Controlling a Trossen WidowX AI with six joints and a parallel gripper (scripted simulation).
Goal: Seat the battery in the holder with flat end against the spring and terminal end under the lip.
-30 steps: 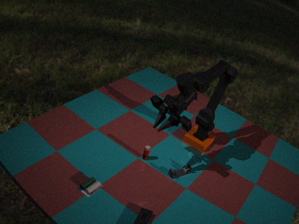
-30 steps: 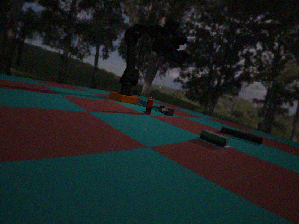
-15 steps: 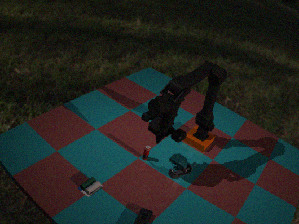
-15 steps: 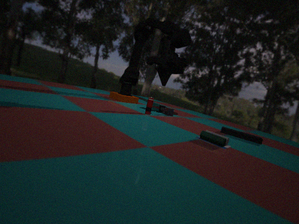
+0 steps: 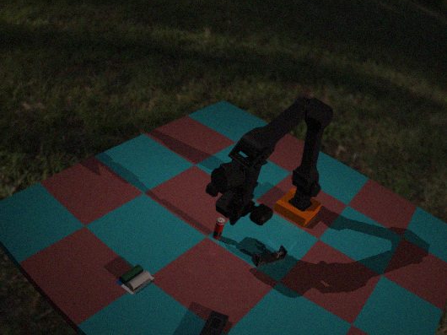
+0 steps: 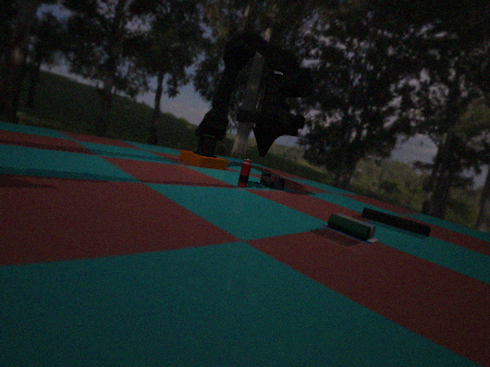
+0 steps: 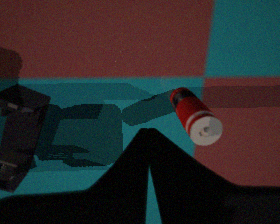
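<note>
My gripper tip is 50 mm above the battery and 40 mm to the left of it. Round my gripper tip: white block 310 mm ahead, 70 mm below, 50 mm to the right; dark bar 300 mm ahead, 200 mm to the left, 70 mm below.
</note>
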